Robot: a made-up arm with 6 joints. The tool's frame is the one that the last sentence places.
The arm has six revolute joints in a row. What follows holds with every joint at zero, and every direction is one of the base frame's.
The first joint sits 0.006 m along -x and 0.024 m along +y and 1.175 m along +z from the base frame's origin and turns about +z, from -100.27 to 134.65 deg.
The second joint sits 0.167 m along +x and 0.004 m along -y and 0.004 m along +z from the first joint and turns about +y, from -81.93 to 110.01 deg.
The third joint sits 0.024 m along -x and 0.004 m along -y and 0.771 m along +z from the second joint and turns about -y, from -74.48 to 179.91 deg.
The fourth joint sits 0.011 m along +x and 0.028 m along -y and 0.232 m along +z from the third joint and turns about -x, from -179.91 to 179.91 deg.
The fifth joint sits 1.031 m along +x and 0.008 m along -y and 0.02 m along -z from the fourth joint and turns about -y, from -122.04 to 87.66 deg.
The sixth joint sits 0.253 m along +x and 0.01 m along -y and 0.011 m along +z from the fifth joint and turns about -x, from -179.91 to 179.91 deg.
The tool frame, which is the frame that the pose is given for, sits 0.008 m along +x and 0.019 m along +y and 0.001 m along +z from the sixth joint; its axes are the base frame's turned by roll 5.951, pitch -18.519 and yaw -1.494 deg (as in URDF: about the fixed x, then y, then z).
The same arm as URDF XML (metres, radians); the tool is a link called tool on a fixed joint. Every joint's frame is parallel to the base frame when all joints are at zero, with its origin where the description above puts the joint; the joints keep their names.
<robot name="arm">
<joint name="tool_fixed" type="fixed"><parent link="link6"/><child link="tool"/><origin xyz="0.008 0.019 0.001" rpy="0.1039 -0.3232 -0.0261"/></joint>
<joint name="joint 6" type="revolute"><parent link="link5"/><child link="link6"/><origin xyz="0.253 -0.01 0.011"/><axis xyz="-1 0 0"/><limit lower="-3.14" upper="3.14"/></joint>
<joint name="joint 5" type="revolute"><parent link="link4"/><child link="link5"/><origin xyz="1.031 -0.008 -0.02"/><axis xyz="0 -1 0"/><limit lower="-2.13" upper="1.53"/></joint>
<joint name="joint 4" type="revolute"><parent link="link3"/><child link="link4"/><origin xyz="0.011 -0.028 0.232"/><axis xyz="-1 0 0"/><limit lower="-3.14" upper="3.14"/></joint>
<joint name="joint 3" type="revolute"><parent link="link2"/><child link="link3"/><origin xyz="-0.024 -0.004 0.771"/><axis xyz="0 -1 0"/><limit lower="-1.2999" upper="3.14"/></joint>
<joint name="joint 2" type="revolute"><parent link="link1"/><child link="link2"/><origin xyz="0.167 -0.004 0.004"/><axis xyz="0 1 0"/><limit lower="-1.4299" upper="1.92"/></joint>
<joint name="joint 1" type="revolute"><parent link="base_link"/><child link="link1"/><origin xyz="-0.006 0.024 1.175"/><axis xyz="0 0 1"/><limit lower="-1.75" upper="2.3501"/></joint>
<link name="base_link"/>
<link name="link1"/>
<link name="link2"/>
<link name="link3"/>
<link name="link4"/>
<link name="link5"/>
<link name="link6"/>
<link name="tool"/>
</robot>

